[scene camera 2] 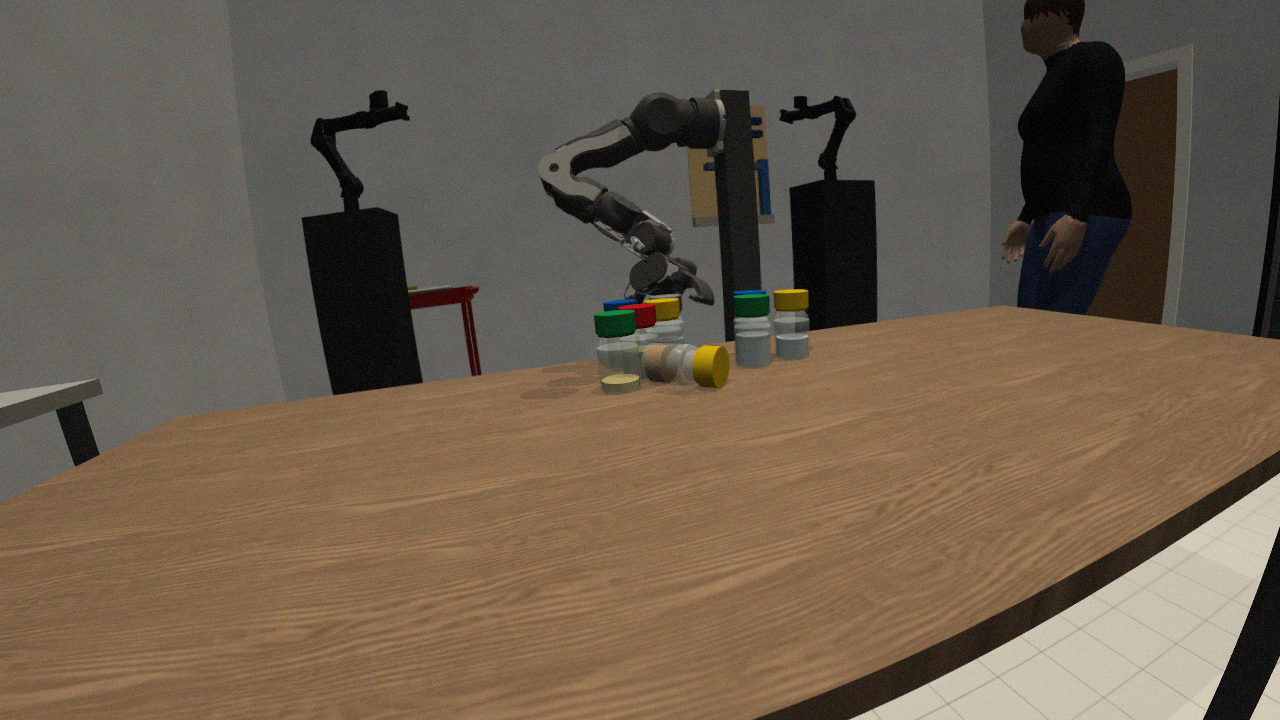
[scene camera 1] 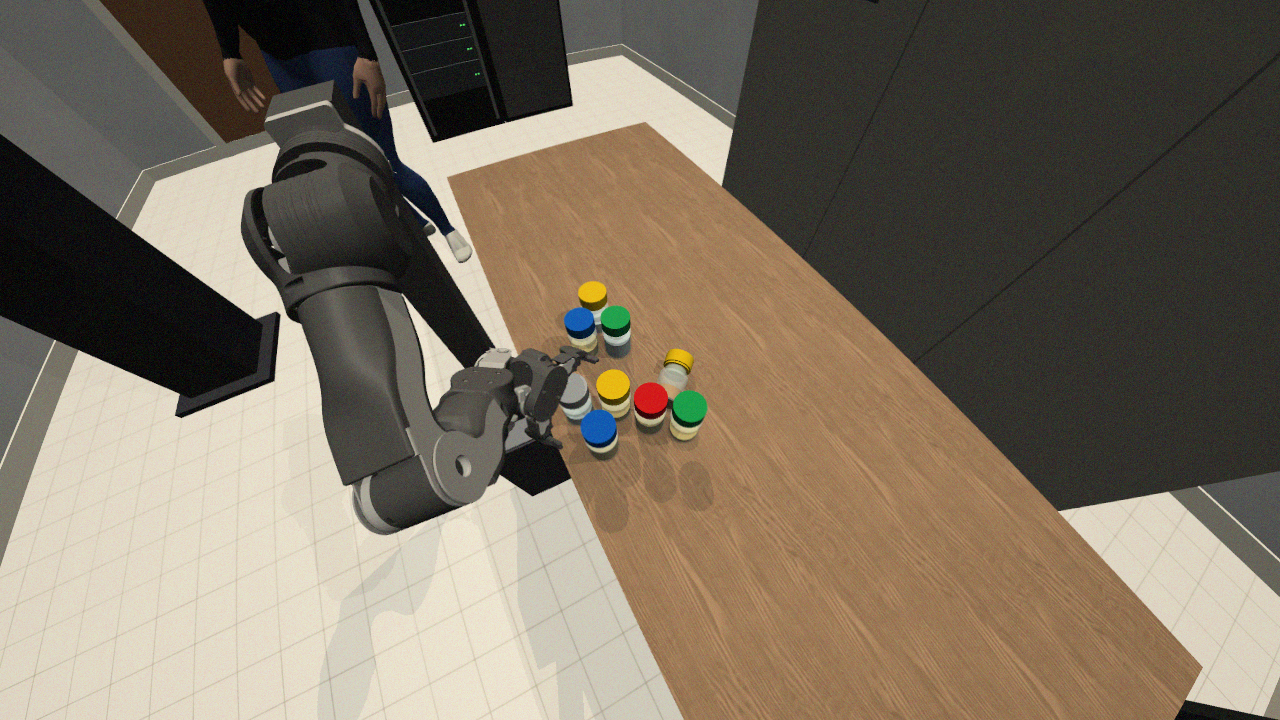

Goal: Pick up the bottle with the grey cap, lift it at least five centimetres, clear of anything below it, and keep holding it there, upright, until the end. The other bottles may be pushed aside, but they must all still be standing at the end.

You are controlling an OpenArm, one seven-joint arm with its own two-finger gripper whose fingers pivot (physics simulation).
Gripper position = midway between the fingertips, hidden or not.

My gripper shows in scene camera 2 [667,319] and in scene camera 1 [569,398]. A yellow-capped bottle shows in scene camera 2 and in scene camera 1. A yellow-capped bottle shows in scene camera 2 and in scene camera 1. One and the same spot on the yellow-capped bottle: [scene camera 1: 678,363] is [scene camera 2: 699,348]. One and the same spot on the yellow-capped bottle: [scene camera 1: 613,386] is [scene camera 2: 659,300].
